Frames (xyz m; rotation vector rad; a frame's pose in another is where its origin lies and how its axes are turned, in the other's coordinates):
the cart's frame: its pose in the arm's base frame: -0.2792 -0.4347 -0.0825 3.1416 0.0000 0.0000
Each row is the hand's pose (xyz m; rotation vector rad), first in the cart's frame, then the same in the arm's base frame.
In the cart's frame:
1: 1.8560 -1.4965 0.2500 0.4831 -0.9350 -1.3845
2: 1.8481 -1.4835 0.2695 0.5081 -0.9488 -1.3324
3: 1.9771 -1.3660 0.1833 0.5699 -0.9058 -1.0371
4: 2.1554 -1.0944 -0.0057 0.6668 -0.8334 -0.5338
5: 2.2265 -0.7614 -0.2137 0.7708 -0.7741 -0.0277
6: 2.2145 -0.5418 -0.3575 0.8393 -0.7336 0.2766
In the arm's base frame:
1: 1.5768 1.0618 -0.3325 -1.7917 -1.6892 1.1408
2: 1.5689 1.0488 -0.3520 -1.8081 -1.6219 1.1549
3: 1.6979 0.9313 -0.2658 -1.9916 -1.2786 1.1168
4: 1.8762 0.6597 -0.0768 -2.1806 -0.6626 1.0345
5: 1.9473 0.3267 0.1312 -2.1958 -0.0339 0.9459
6: 1.9353 0.1071 0.2750 -2.1270 0.3314 0.8790

